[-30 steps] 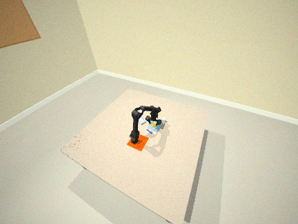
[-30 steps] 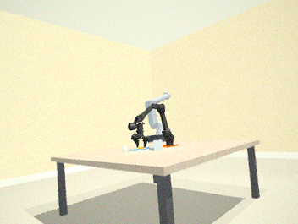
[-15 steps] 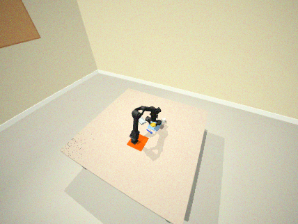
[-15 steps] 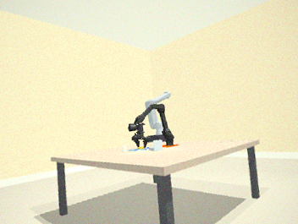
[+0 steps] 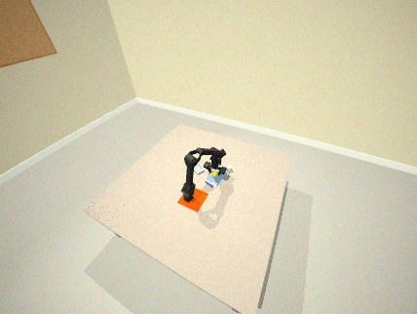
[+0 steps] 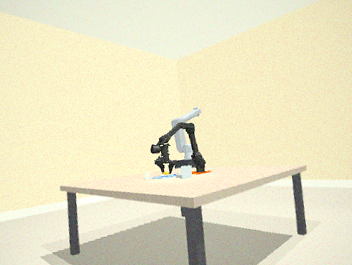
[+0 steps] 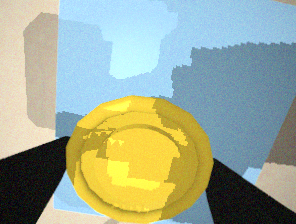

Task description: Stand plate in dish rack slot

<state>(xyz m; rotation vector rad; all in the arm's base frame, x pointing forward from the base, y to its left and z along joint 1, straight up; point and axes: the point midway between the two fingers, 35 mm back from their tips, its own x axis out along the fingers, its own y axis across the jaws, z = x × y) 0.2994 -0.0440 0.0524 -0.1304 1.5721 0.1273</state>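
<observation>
The dish rack lies 20 mm behind my gripper tip and 170 mm to the left of it. Round my gripper tip: yellow plate (10 mm above); then white cup (120 mm ahead, 70 mm to the right).
</observation>
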